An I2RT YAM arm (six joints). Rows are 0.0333 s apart.
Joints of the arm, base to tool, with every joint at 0 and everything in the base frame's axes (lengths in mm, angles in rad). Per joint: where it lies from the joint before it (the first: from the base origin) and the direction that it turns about. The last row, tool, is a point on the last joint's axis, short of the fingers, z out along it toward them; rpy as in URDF.
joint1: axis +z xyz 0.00 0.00 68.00
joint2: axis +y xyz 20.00 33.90 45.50
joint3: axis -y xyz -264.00 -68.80 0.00
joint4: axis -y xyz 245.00 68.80 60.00
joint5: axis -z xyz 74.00 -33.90 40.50
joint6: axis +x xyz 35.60 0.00 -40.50
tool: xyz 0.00 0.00 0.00 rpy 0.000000 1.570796 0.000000
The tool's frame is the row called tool.
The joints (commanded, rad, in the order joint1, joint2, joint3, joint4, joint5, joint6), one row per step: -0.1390 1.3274 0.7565 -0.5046 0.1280 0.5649; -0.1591 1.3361 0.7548 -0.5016 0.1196 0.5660; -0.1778 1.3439 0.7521 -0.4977 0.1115 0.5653; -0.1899 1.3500 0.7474 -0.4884 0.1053 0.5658; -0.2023 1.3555 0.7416 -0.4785 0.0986 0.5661; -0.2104 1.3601 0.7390 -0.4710 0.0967 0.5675; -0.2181 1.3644 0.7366 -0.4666 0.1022 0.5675; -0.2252 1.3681 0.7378 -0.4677 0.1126 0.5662; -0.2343 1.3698 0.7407 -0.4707 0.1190 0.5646; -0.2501 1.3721 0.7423 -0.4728 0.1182 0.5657; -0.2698 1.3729 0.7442 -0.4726 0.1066 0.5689; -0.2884 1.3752 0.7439 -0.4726 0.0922 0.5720
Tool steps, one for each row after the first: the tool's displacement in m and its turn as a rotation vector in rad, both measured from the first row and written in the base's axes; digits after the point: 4 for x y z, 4 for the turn. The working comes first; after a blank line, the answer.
Tool pose at each row, in the base's axes (x y z in m, rotation vector in rad; the steps are taken from these numbers as rounded here): 0.2439 -0.0387 0.1916 0.9471 2.4552 -0.0242; 0.2438 -0.0434 0.1893 0.9732 2.4547 -0.0220; 0.2434 -0.0478 0.1869 0.9953 2.4546 -0.0199; 0.2434 -0.0506 0.1846 1.0098 2.4515 -0.0161; 0.2430 -0.0534 0.1822 1.0243 2.4483 -0.0117; 0.2431 -0.0554 0.1808 1.0354 2.4437 -0.0114; 0.2429 -0.0576 0.1793 1.0468 2.4403 -0.0217; 0.2427 -0.0597 0.1788 1.0574 2.4377 -0.0390; 0.2425 -0.0622 0.1791 1.0686 2.4336 -0.0513; 0.2417 -0.0661 0.1789 1.0899 2.4275 -0.0558; 0.2409 -0.0706 0.1792 1.1147 2.4172 -0.0456; 0.2398 -0.0746 0.1786 1.1387 2.4114 -0.0322

-0.0001 -0.0047 -0.0023 0.0089 0.0060 -0.0171; -0.0005 -0.0091 -0.0047 0.0168 0.0115 -0.0314; -0.0005 -0.0119 -0.0070 0.0227 0.0119 -0.0410; -0.0009 -0.0147 -0.0094 0.0290 0.0120 -0.0506; -0.0008 -0.0167 -0.0108 0.0312 0.0111 -0.0590; -0.0010 -0.0189 -0.0123 0.0269 0.0141 -0.0693; -0.0012 -0.0210 -0.0128 0.0180 0.0195 -0.0802; -0.0014 -0.0235 -0.0125 0.0122 0.0225 -0.0908; -0.0022 -0.0274 -0.0127 0.0141 0.0248 -0.1072; -0.0030 -0.0319 -0.0124 0.0255 0.0206 -0.1243; -0.0041 -0.0359 -0.0130 0.0401 0.0196 -0.1391
